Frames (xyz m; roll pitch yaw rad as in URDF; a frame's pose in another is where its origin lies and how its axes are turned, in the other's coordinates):
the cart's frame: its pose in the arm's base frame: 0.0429 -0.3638 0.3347 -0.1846 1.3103 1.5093
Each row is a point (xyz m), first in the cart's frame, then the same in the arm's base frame.
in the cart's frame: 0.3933 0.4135 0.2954
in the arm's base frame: -0.3980 -0.0275 0.0099
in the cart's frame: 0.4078 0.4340 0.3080
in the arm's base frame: -0.4196 -0.0141 -0.0019
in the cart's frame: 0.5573 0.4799 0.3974
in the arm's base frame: -0.4740 0.1047 -0.1259
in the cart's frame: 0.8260 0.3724 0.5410
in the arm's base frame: -0.3810 0.3241 -0.3441
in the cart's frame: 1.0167 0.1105 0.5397
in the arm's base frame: -0.1180 0.4024 -0.5163
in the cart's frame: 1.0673 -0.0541 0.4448
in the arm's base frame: 0.0579 0.3436 -0.5814
